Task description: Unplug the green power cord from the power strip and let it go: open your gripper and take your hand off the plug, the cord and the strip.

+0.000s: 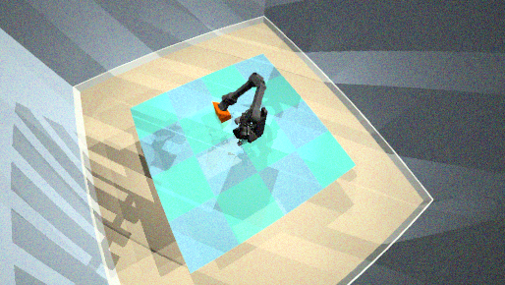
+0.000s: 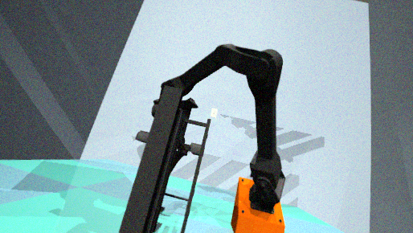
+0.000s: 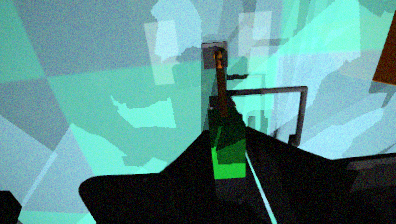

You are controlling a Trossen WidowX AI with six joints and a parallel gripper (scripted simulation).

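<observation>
The dark end block lies 100 mm below my gripper tip and 50 mm to the right of it. From my gripper tip the other things lie so: black strip 130 mm to the left, 50 mm above.
</observation>
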